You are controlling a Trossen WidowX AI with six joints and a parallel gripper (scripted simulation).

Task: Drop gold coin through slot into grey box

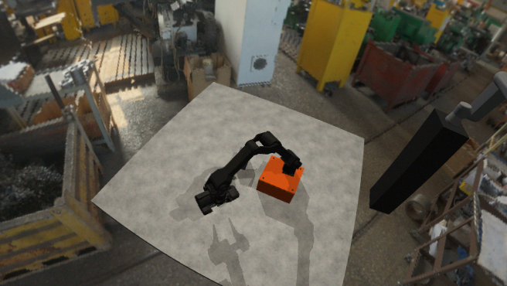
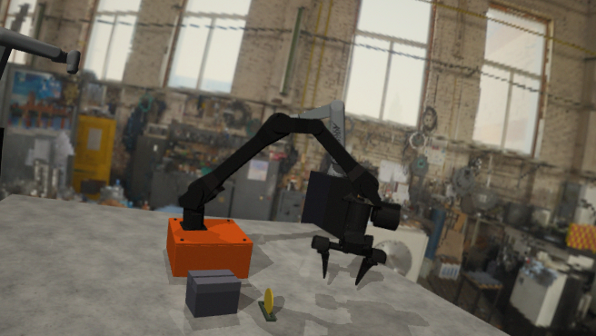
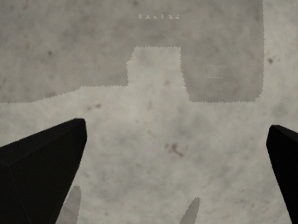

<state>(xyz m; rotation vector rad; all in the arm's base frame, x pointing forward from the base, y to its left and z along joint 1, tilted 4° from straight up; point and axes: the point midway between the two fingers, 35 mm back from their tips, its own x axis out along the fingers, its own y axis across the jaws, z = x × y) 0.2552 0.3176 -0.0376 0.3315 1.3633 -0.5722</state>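
Now: the gold coin 21 cm to the right of my gripper tip, 4 cm ahead of it and 1 cm below it.
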